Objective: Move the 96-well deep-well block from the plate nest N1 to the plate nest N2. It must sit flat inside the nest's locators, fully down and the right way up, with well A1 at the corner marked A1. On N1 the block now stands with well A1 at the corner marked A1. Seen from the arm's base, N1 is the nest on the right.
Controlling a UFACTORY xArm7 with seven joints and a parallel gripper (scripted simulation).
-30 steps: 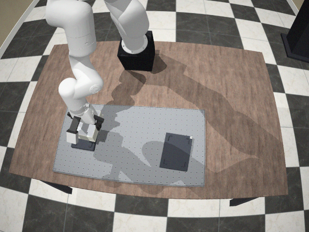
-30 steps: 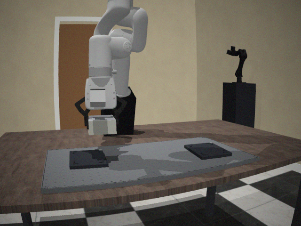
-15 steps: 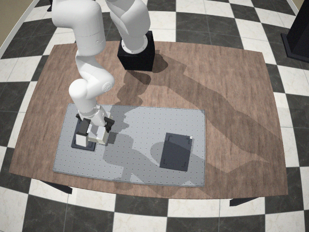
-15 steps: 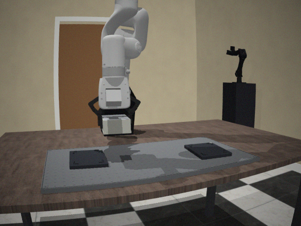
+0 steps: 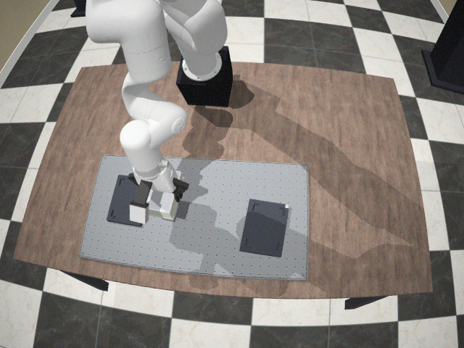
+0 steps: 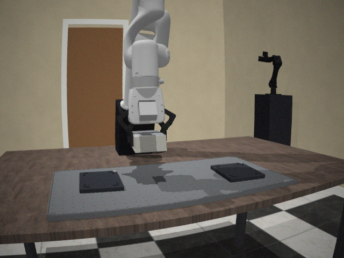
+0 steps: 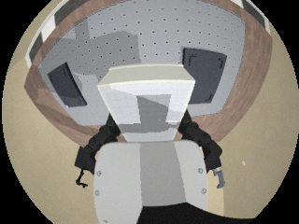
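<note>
Right now my hand is 29 cm to the right of the plate nest N2, 11 cm above it and 1 cm short of it. From my hand the other things lie so: 96-well deep-well block: right at my hand; then plate nest N1: 14 cm to the right, 11 cm below.
</note>
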